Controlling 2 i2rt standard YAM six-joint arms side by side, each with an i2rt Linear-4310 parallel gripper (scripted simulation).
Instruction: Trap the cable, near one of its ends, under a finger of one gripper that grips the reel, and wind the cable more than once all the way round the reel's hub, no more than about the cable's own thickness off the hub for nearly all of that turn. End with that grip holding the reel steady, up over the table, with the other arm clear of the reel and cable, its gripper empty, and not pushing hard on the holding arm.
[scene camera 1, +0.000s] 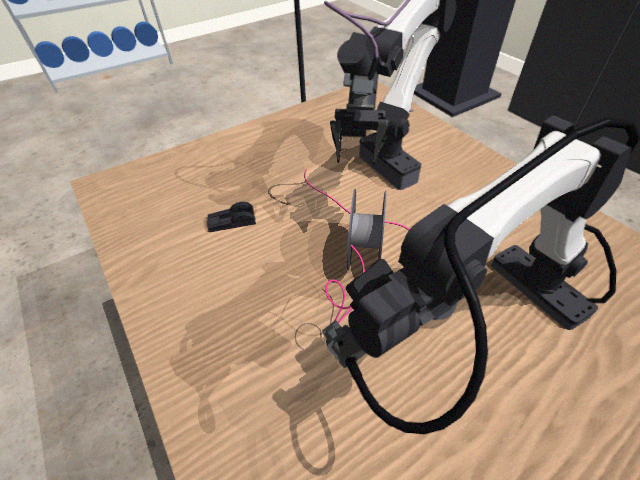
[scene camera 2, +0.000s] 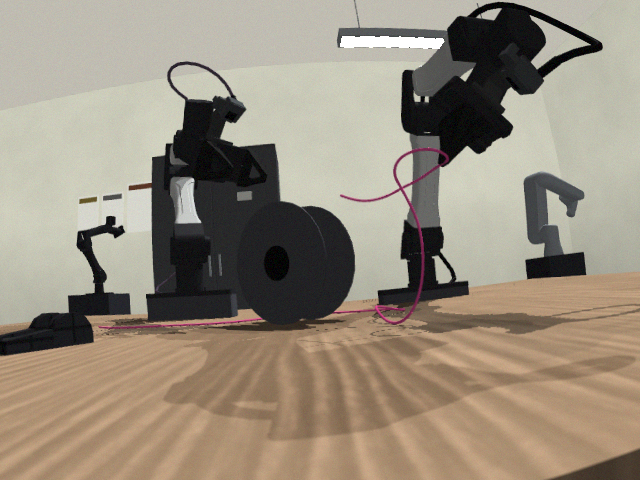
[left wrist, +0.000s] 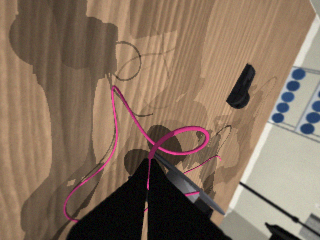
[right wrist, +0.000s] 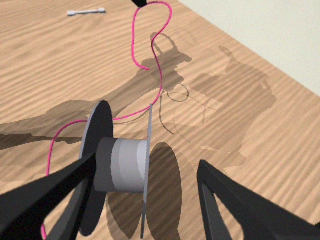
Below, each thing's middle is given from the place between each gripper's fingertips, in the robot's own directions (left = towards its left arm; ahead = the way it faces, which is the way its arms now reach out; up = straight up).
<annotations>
Right now my right hand (scene camera 2: 249, 175) is 150 mm above the dark grey reel (scene camera 2: 293, 263), 60 mm to the right of it and 10 mm short of it. Round my right hand: small black device (scene camera 1: 240, 214) 230 mm to the right, 230 mm ahead, 220 mm below.
Right now the dark grey reel is 17 cm behind my left hand (scene camera 2: 442, 164), 20 cm to the right of it and 10 cm below it. Also, from my left hand: small black device (5 cm ahead, 49 cm to the right, 17 cm below).
</annotations>
